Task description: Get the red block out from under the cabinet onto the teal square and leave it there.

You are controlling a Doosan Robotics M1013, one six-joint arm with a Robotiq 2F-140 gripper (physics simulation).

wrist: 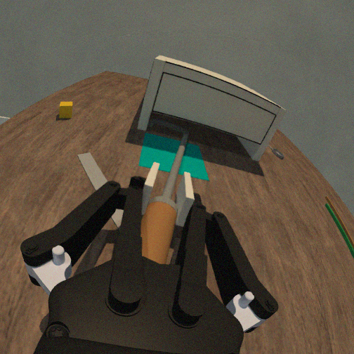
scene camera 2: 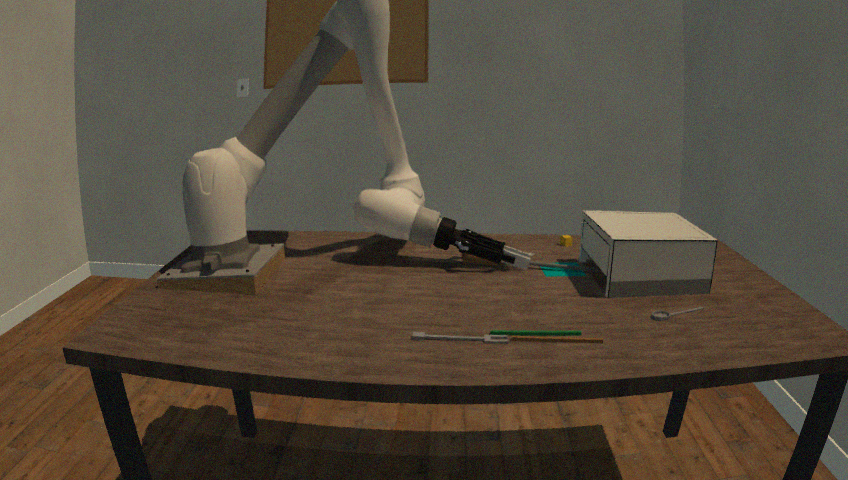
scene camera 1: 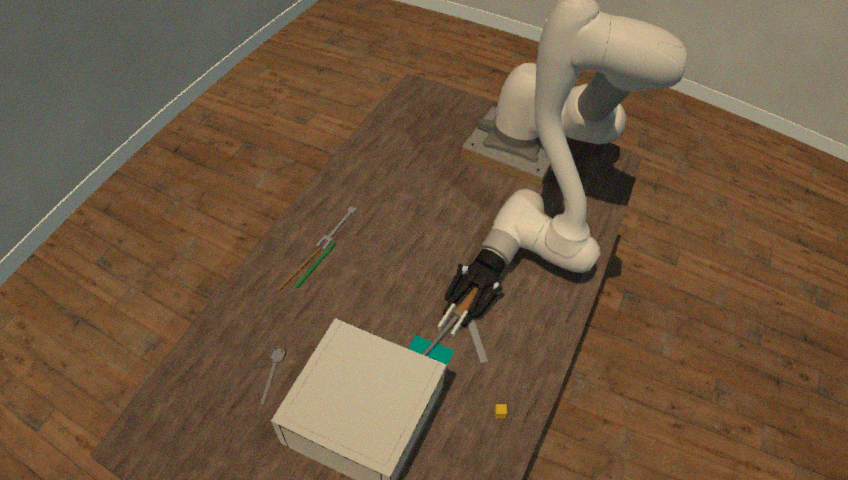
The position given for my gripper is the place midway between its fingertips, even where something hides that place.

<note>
In view: my gripper (scene camera 1: pixel 445 331), a hooked tool (wrist: pixel 156 227) and a teal square (wrist: pixel 162 150).
My gripper shows as well in the wrist view (wrist: pixel 168 178) and in scene camera 2 (scene camera 2: pixel 528 262).
</note>
